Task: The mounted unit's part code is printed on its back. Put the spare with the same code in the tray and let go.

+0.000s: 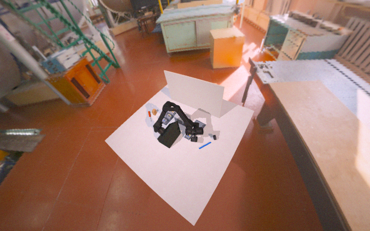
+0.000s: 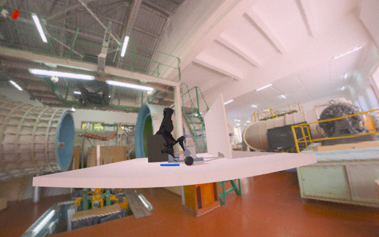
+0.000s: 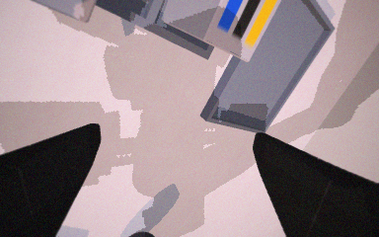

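Right now the grey spare is 7 cm to the left of my gripper tip and 1 cm below it. The rest, counted from my gripper tip: black cylinder: 16 cm to the right, 8 cm ahead, 3 cm below; then blue pen: 14 cm to the right, 5 cm below, 5 cm behind; then flat grey tray: 11 cm ahead, 6 cm to the left, 5 cm below.
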